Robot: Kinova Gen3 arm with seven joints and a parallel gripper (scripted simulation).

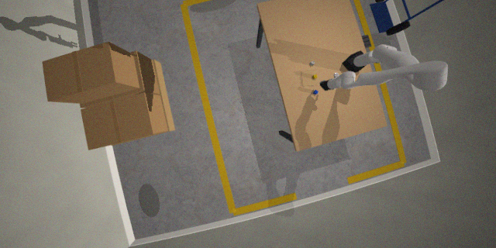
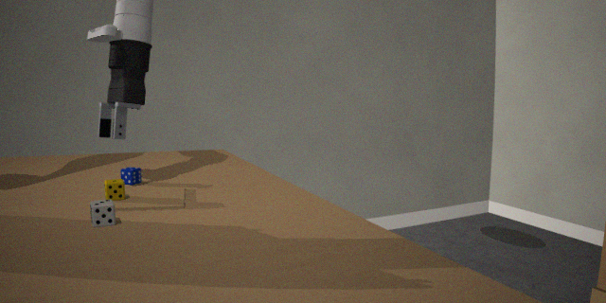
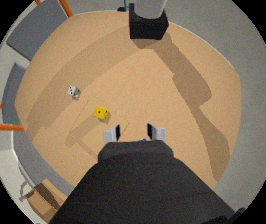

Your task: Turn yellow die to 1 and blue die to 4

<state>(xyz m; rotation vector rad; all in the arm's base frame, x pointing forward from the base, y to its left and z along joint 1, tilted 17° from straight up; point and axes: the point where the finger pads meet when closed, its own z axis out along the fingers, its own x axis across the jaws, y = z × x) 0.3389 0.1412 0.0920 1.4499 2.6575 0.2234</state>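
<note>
Right now my hand is 30 mm short of the blue die, 40 mm to the right of it and 100 mm above it. The rest, counted from my hand: white die: 10 mm ahead, 230 mm to the right, 100 mm below; then tan mat: 60 mm ahead, 90 mm to the right, 110 mm below; then yellow die: 10 mm ahead, 100 mm to the right, 90 mm below.
</note>
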